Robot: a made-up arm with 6 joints. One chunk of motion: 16 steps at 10 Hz.
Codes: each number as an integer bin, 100 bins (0 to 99) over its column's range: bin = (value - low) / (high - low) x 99, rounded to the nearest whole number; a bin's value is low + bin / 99 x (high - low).
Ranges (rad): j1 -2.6..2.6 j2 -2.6..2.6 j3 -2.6..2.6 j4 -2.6..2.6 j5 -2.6..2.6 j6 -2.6..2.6
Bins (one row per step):
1: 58 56 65 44 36 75
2: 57 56 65 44 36 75
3: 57 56 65 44 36 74
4: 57 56 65 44 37 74
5: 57 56 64 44 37 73
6: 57 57 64 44 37 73
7: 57 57 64 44 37 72
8: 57 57 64 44 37 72
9: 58 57 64 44 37 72
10: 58 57 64 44 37 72
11: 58 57 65 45 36 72
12: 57 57 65 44 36 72
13: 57 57 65 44 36 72
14: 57 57 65 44 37 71
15: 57 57 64 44 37 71
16: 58 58 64 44 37 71
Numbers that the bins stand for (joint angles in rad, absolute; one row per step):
1: 0.4465 0.3414 0.8141 -0.2889 -0.7091 1.3394
2: 0.3939 0.3414 0.8141 -0.2889 -0.7091 1.3394
3: 0.3939 0.3414 0.8141 -0.2889 -0.7091 1.2869
4: 0.3939 0.3414 0.8141 -0.2889 -0.6566 1.2869
5: 0.3939 0.3414 0.7616 -0.2889 -0.6566 1.2343
6: 0.3939 0.3939 0.7616 -0.2889 -0.6566 1.2343
7: 0.3939 0.3939 0.7616 -0.2889 -0.6566 1.1818
8: 0.3939 0.3939 0.7616 -0.2889 -0.6566 1.1818
9: 0.4465 0.3939 0.7616 -0.2889 -0.6566 1.1818
10: 0.4465 0.3939 0.7616 -0.2889 -0.6566 1.1818
11: 0.4465 0.3939 0.8141 -0.2364 -0.7091 1.1818
12: 0.3939 0.3939 0.8141 -0.2889 -0.7091 1.1818
13: 0.3939 0.3939 0.8141 -0.2889 -0.7091 1.1818
14: 0.3939 0.3939 0.8141 -0.2889 -0.6566 1.1293
15: 0.3939 0.3939 0.7616 -0.2889 -0.6566 1.1293
16: 0.4465 0.4465 0.7616 -0.2889 -0.6566 1.1293

